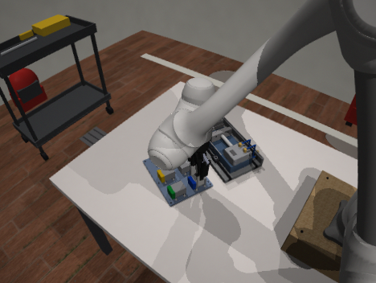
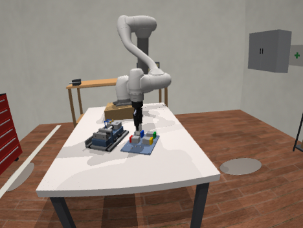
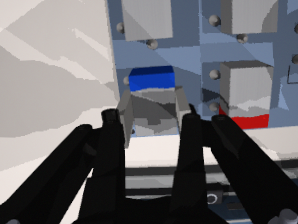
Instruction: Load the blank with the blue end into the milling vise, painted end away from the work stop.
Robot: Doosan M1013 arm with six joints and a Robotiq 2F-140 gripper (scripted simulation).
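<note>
Now: the red-ended blank 90 mm ahead of my hand, 40 mm below it and 30 mm to the right of it. From my hand the other things lie so: green blank (90 mm to the left, 40 mm below, 30 mm ahead); blue-ended blank (30 mm below); infeed plate (100 mm ahead, 60 mm below, 20 mm to the left).
</note>
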